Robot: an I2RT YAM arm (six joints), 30 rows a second.
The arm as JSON. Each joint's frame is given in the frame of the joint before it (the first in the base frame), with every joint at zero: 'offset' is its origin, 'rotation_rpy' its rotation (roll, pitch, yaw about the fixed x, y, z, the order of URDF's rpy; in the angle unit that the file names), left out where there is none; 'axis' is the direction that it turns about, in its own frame. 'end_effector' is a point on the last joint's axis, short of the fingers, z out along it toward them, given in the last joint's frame.
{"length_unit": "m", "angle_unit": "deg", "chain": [
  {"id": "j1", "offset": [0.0, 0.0, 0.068], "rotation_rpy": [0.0, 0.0, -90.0], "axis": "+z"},
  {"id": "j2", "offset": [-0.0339, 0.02, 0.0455], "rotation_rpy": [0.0, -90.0, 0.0], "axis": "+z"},
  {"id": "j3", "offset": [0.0, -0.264, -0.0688], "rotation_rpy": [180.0, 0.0, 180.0], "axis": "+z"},
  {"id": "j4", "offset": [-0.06, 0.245, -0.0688], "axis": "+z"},
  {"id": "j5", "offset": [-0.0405, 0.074, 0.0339], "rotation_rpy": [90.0, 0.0, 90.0], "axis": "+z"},
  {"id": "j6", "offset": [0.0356, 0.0, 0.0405], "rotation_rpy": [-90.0, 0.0, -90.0], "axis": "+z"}
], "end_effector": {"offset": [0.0, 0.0, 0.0], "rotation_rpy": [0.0, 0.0, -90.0]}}
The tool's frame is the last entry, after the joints.
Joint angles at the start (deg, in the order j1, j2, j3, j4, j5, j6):
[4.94 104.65 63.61 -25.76 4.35 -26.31]
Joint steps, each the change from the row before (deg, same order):
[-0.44 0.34 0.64 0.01 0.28 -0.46]
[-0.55 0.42 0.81 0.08 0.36 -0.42]
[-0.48 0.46 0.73 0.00 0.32 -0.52]
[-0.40 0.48 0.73 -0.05 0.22 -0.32]
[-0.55 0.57 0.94 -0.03 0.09 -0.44]
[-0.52 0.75 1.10 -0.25 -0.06 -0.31]
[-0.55 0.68 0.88 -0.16 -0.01 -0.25]
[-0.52 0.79 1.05 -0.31 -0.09 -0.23]
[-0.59 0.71 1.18 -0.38 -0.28 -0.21]
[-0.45 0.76 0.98 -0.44 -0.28 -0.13]
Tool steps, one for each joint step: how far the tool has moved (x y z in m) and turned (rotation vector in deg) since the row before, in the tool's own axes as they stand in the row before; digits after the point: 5 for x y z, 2 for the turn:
[-0.00124 -0.00384 0.00031 0.53 -0.05 -0.03]
[-0.00164 -0.00493 0.00037 0.71 -0.12 0.12]
[-0.00124 -0.00421 0.00084 0.56 0.03 -0.06]
[-0.00134 -0.00366 0.00095 0.42 0.03 0.06]
[-0.00173 -0.00492 0.00100 0.42 -0.10 0.09]
[-0.00190 -0.00468 0.00164 0.16 0.03 0.17]
[-0.00097 -0.00447 0.00189 0.19 0.11 0.25]
[-0.00139 -0.00445 0.00208 0.07 0.15 0.23]
[-0.00172 -0.00519 0.00130 -0.01 -0.05 0.33]
[-0.00106 -0.00370 0.00210 -0.20 0.18 0.26]

